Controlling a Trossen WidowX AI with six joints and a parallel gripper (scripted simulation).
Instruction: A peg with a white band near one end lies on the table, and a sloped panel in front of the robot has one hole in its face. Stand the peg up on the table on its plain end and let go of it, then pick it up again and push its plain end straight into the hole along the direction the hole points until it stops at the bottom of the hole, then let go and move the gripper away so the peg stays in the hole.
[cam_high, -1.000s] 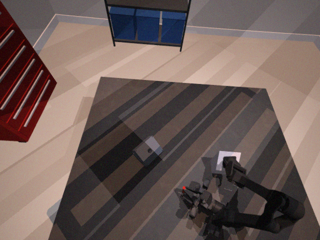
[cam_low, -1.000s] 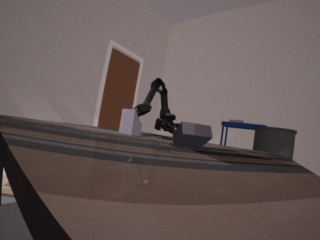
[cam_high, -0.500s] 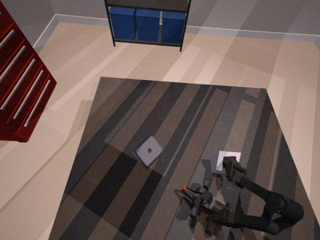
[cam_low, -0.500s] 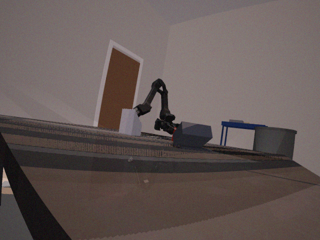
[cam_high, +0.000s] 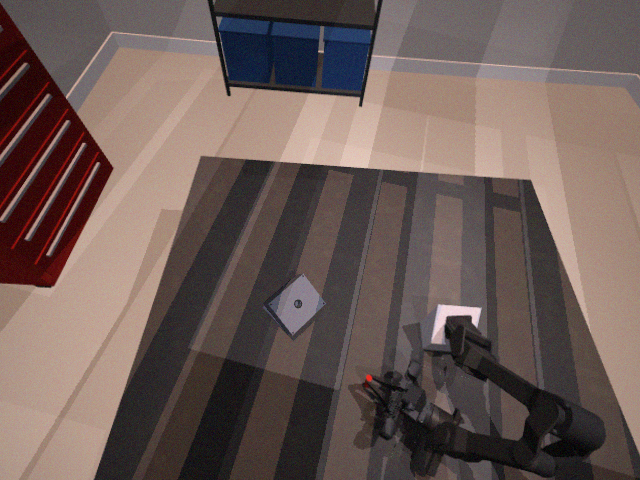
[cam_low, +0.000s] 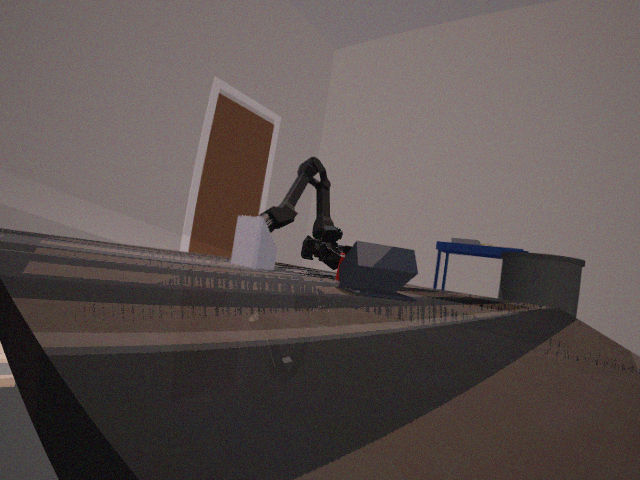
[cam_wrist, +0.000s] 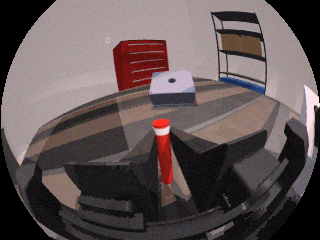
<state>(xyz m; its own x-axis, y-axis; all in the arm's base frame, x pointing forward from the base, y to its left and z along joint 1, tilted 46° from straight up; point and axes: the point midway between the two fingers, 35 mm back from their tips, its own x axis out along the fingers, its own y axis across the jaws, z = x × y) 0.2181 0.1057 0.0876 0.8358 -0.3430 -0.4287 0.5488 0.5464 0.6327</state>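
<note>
The red peg lies 1 cm below my gripper tip. From my gripper tip the other things lie so: sloped grey panel: 19 cm ahead, 21 cm to the right, 2 cm below.
</note>
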